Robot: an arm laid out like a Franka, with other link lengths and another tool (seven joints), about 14 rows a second.
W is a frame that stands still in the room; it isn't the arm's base.
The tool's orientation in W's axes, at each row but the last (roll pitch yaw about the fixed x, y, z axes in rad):
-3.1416, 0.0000, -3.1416
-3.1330, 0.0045, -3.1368
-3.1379, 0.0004, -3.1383
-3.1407, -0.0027, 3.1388
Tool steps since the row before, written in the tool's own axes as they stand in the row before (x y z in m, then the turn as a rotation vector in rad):
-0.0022, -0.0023, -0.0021, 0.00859, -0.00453, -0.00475
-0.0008, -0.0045, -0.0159, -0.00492, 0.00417, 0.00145
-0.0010, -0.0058, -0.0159, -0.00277, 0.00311, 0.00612
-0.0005, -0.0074, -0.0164, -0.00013, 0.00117, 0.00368
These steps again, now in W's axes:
0.0022, -0.0023, 0.0021, -0.00859, -0.00453, 0.00475
0.0007, -0.0044, 0.0159, 0.00491, 0.00418, -0.00146
0.0010, -0.0057, 0.0159, 0.00276, 0.00310, -0.00613
0.0005, -0.0074, 0.0164, 0.00012, 0.00117, -0.00368

